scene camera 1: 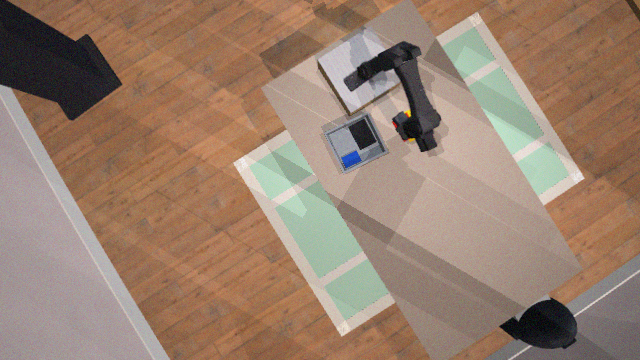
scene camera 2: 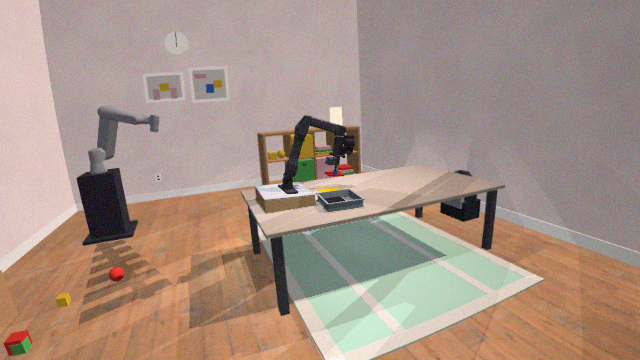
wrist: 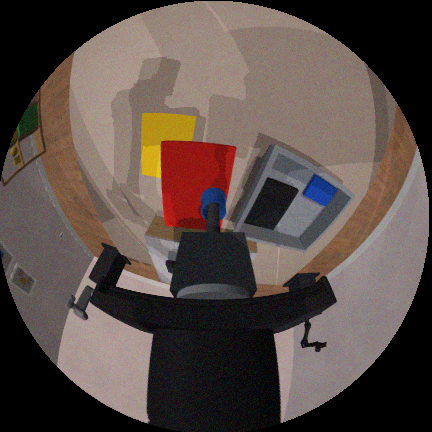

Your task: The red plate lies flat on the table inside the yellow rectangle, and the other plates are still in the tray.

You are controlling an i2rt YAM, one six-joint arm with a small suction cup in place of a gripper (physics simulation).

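Frame: origin at the arm's base, x right, y ahead, z up, level; metres.
Seen in the pictures: end effector, tool point: [scene camera 2: 334, 175] [wrist: 212, 194]; arm's base, origin of the base link: [scene camera 1: 363, 74] [scene camera 2: 287, 189].
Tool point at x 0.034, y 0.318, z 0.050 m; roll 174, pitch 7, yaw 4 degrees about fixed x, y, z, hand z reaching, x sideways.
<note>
Pixels of each thing's top centre, then the offset from my tool point to it. Level surfaces: height alone.
- red plate, middle of its top: [wrist: 190, 197] [scene camera 1: 406, 126] [scene camera 2: 334, 171] dx -0.021, dy +0.009, dz +0.022 m
- black plate, middle of its top: [wrist: 269, 207] [scene camera 1: 362, 134] [scene camera 2: 332, 199] dx +0.126, dy -0.089, dz -0.117 m
- blue plate, middle of its top: [wrist: 321, 192] [scene camera 1: 351, 159] dx +0.246, dy -0.018, dz -0.117 m
- grey tray, middle of its top: [wrist: 298, 215] [scene camera 1: 355, 142] [scene camera 2: 339, 195] dx +0.186, dy -0.072, dz -0.080 m
- table, its level: dz -0.130 m
My suction cup [scene camera 2: 335, 172] [wrist: 213, 202] is attached to the red plate [scene camera 1: 395, 124] [scene camera 2: 329, 174] [wrist: 190, 175] near one end and holds it raised above the table, roughly level. In the wrist view the plate overlaps part of the yellow rectangle [scene camera 1: 408, 114] [scene camera 2: 329, 190] [wrist: 167, 127], which lies on the table below. In scene camera 1 the arm hides the cup and most of the plate. The black plate [scene camera 1: 362, 133] [scene camera 2: 336, 199] [wrist: 271, 203] and the blue plate [scene camera 1: 351, 159] [wrist: 320, 190] lie in the grey tray [scene camera 1: 334, 152] [scene camera 2: 342, 204] [wrist: 327, 220].
The arm stands on a white-topped block [scene camera 1: 332, 65] [scene camera 2: 285, 202] at one end of the table [scene camera 1: 475, 210] [scene camera 2: 410, 185]. The tray stands close to this block. The tray's raised walls are beside the rectangle. A shelf unit [scene camera 2: 262, 160] stands behind the table.
</note>
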